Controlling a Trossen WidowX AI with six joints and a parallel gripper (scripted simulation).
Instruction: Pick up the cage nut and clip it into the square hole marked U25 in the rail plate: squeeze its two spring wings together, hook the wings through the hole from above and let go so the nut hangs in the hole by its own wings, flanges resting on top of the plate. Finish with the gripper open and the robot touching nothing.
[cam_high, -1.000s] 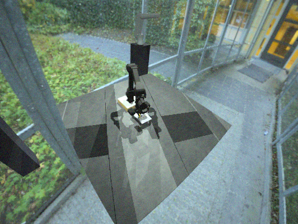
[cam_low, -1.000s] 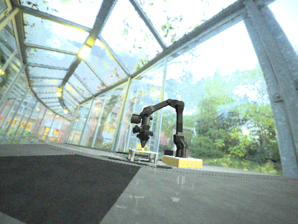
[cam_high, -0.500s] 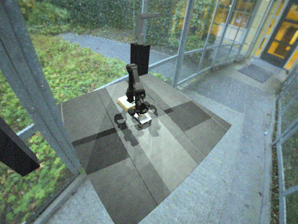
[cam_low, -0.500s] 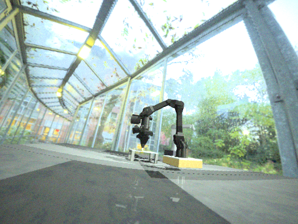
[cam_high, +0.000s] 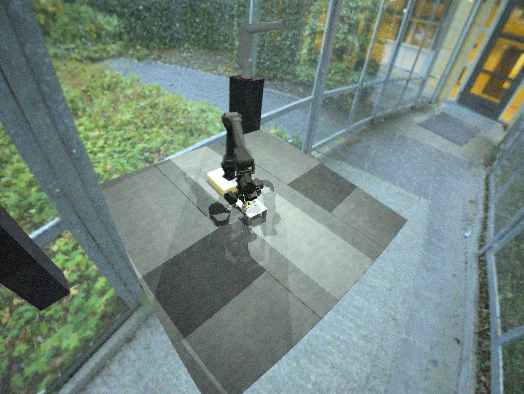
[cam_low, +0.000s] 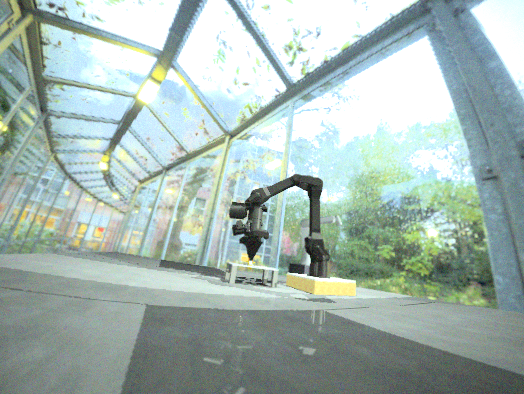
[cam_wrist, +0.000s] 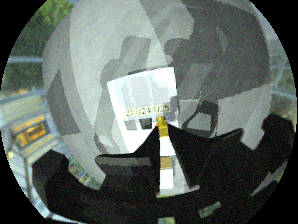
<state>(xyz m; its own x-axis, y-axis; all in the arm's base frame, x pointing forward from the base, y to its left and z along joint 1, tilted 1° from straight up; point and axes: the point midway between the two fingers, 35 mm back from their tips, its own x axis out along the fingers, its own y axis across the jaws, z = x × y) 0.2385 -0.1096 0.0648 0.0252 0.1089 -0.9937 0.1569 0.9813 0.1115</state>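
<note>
Now: gripper tip 1 cm above the yellow cage nut. Round my gripper tip: label strip 3 cm ahead, 2 cm to the left, 2 cm below.
</note>
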